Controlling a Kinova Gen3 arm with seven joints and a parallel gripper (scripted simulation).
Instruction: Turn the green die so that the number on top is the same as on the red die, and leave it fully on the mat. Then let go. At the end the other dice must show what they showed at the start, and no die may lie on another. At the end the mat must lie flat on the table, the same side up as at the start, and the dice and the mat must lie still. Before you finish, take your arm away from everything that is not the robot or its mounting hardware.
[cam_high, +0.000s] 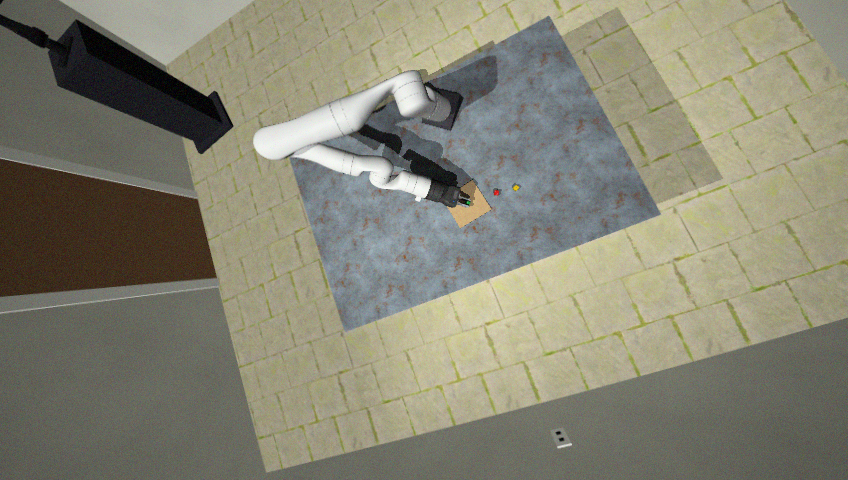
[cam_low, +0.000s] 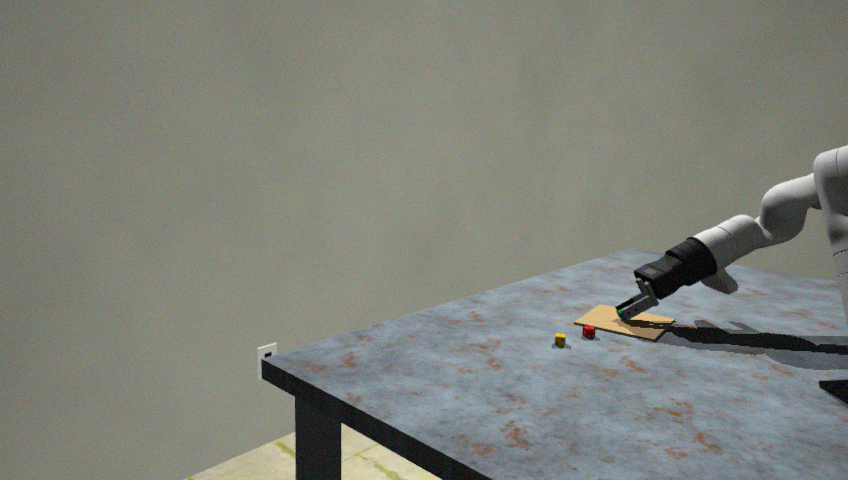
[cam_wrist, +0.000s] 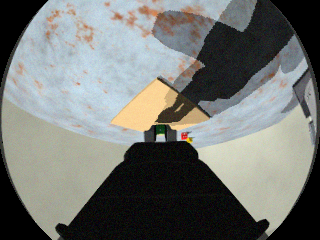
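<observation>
Right now the tan mat is 20 mm below my hand. The rest, counted from my hand: red die (30 mm ahead, 120 mm to the left, 20 mm below); yellow die (60 mm ahead, 190 mm to the left, 20 mm below); green die (10 mm ahead, 10 mm to the left, 10 mm below).
</observation>
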